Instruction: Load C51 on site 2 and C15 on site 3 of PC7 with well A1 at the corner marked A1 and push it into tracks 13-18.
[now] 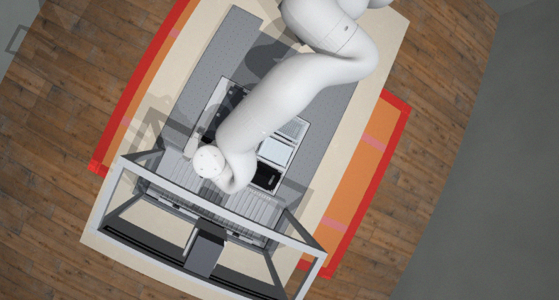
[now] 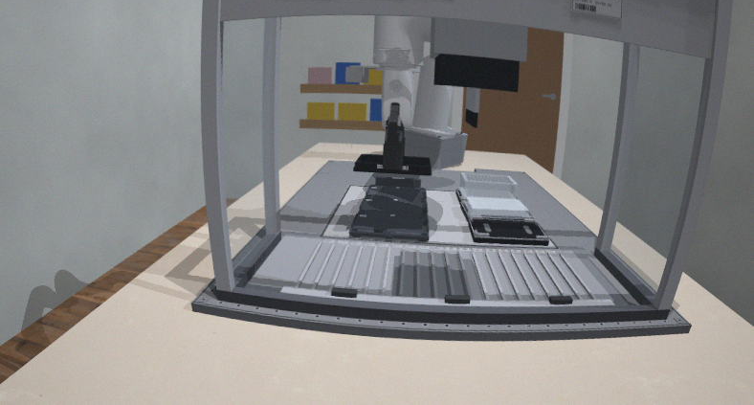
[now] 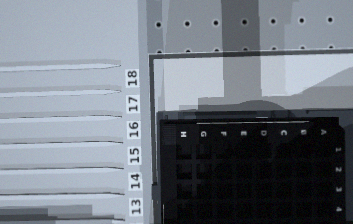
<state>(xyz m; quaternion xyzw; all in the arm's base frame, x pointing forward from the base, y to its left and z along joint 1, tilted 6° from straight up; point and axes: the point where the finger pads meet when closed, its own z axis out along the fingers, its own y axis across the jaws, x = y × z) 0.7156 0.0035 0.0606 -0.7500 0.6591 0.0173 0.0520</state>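
Now: hand 11 cm past the plate carrier PC7, 1 cm to the left of it and 12 cm above it. The rest, counted from my hand: plate C16 (14 cm behind, 20 cm to the left, 11 cm below); then nest S3 (4 cm behind, 22 cm to the left, 13 cm below); then black plate C15 (1 cm below).
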